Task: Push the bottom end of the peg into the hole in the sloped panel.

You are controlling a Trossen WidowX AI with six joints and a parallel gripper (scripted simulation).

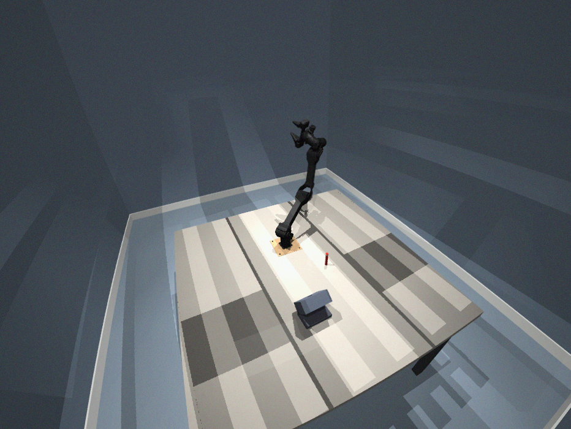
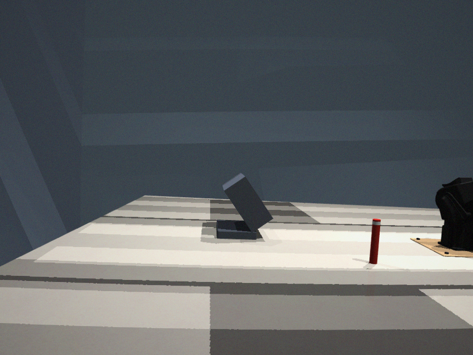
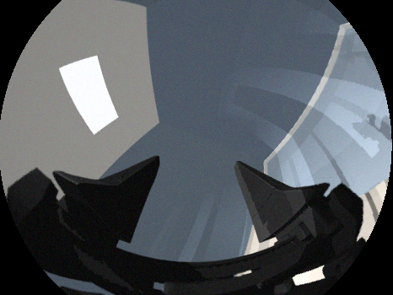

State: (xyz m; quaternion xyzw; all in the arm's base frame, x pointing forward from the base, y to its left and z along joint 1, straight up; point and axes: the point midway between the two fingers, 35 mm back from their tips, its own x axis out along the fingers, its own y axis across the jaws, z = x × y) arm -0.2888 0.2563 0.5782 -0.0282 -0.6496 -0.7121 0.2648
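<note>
Right now my gripper tip is 580 mm short of the red round peg, 130 mm to the left of it and 540 mm above it. From my gripper tip the other things lie so: sloped panel (780 mm ahead, 360 mm to the right, 520 mm below); dark base block (810 mm ahead, 360 mm to the right, 590 mm below).
</note>
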